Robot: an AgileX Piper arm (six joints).
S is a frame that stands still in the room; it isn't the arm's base.
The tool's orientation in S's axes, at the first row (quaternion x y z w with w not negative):
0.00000, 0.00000, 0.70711, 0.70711
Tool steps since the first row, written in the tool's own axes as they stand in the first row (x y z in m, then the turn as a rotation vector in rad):
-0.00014, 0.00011, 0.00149, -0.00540, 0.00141, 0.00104
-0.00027, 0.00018, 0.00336, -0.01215, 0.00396, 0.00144
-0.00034, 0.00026, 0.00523, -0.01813, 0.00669, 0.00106
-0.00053, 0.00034, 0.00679, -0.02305, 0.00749, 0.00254
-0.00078, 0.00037, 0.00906, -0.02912, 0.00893, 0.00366
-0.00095, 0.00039, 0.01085, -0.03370, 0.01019, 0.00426
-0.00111, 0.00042, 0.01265, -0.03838, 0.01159, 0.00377
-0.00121, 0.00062, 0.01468, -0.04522, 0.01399, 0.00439
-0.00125, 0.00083, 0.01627, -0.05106, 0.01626, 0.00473
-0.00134, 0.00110, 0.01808, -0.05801, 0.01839, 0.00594
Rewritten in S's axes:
-0.00011, -0.00014, 0.00149, -0.00141, -0.00540, 0.00104
-0.00018, -0.00027, 0.00336, -0.00396, -0.01215, 0.00144
-0.00026, -0.00034, 0.00523, -0.00669, -0.01813, 0.00106
-0.00034, -0.00053, 0.00679, -0.00749, -0.02305, 0.00254
-0.00037, -0.00078, 0.00906, -0.00893, -0.02912, 0.00366
-0.00039, -0.00095, 0.01085, -0.01019, -0.03370, 0.00426
-0.00042, -0.00111, 0.01265, -0.01159, -0.03838, 0.00377
-0.00062, -0.00121, 0.01468, -0.01399, -0.04522, 0.00439
-0.00083, -0.00125, 0.01627, -0.01626, -0.05106, 0.00473
-0.00110, -0.00134, 0.01808, -0.01839, -0.05801, 0.00594

